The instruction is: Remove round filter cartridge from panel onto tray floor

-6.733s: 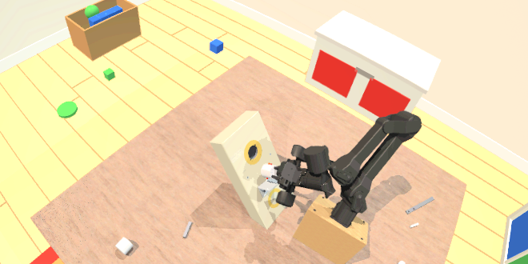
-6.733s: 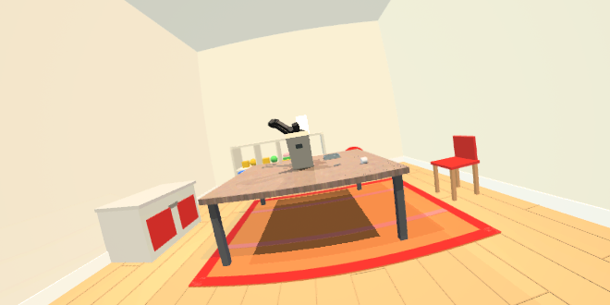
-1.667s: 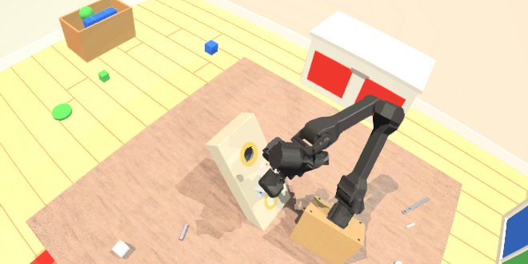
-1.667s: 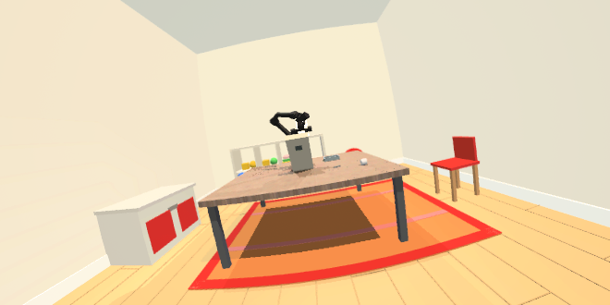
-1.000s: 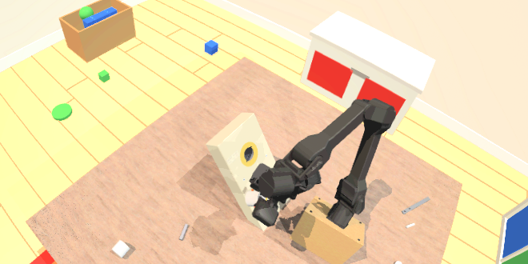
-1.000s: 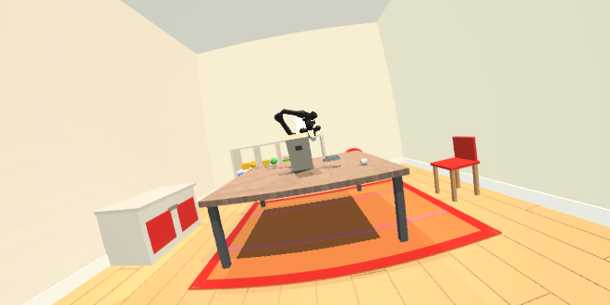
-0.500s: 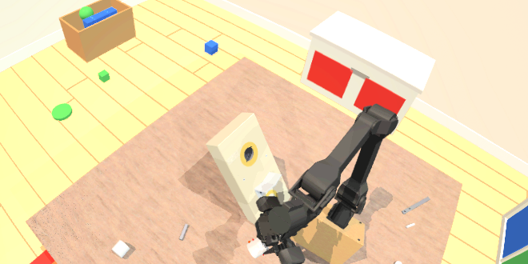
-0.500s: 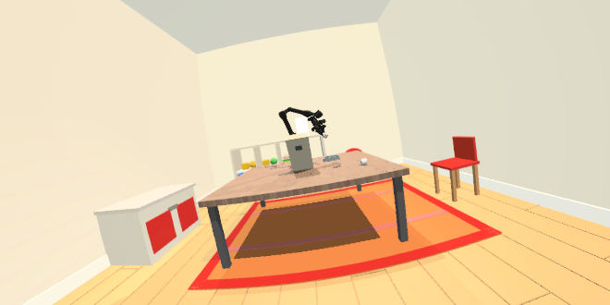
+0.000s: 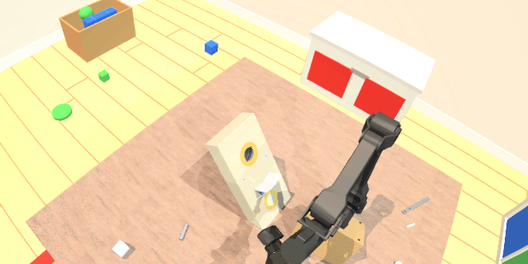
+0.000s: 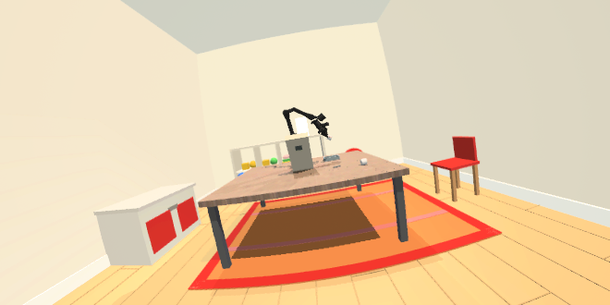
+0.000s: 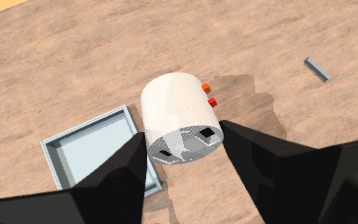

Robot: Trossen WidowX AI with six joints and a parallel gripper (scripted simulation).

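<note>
Now: the grey tray 13 cm behind my gripper tip and 22 cm below it. The rest, counted from my gripper tip: white round filter cartridge: 1 cm to the left; then cream panel: 27 cm ahead, 26 cm to the right, 8 cm below.
</note>
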